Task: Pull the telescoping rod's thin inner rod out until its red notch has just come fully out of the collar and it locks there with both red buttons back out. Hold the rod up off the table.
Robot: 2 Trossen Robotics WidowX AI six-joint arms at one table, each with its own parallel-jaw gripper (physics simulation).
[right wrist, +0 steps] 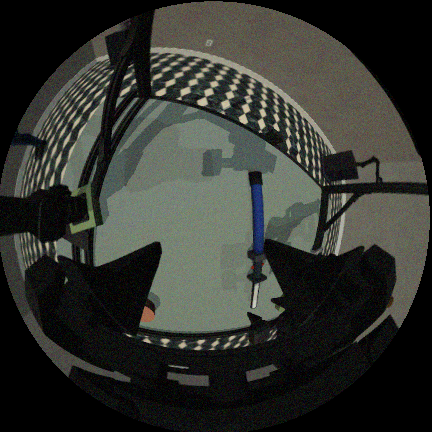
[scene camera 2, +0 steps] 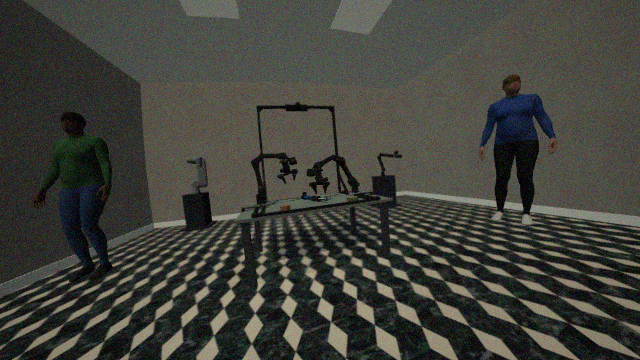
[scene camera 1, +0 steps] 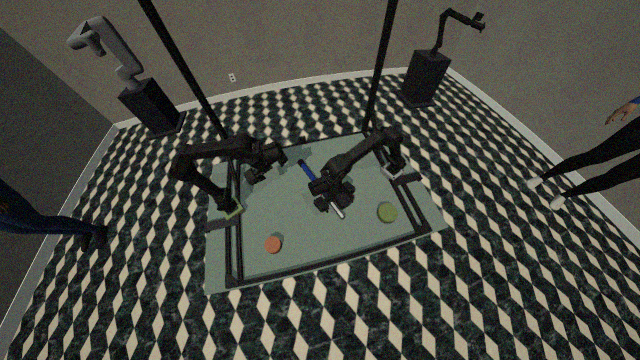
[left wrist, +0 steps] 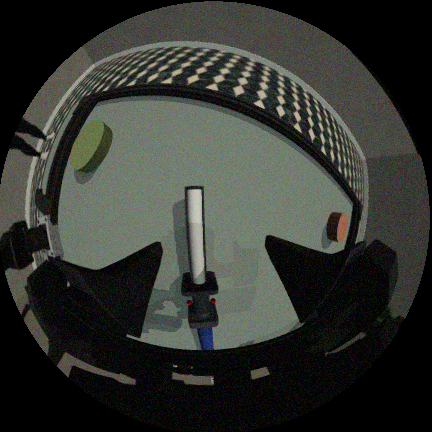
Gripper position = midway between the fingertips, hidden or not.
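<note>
With nothing in it, my right gripper (right wrist: pixel 212 246) is open. I see my left gripper in the left wrist view (left wrist: pixel 213 244), and it shows in the right wrist view (right wrist: pixel 259 306) too. A telescoping rod is in view as well, in the left wrist view (left wrist: pixel 202 315) and also in the right wrist view (right wrist: pixel 257 254).
</note>
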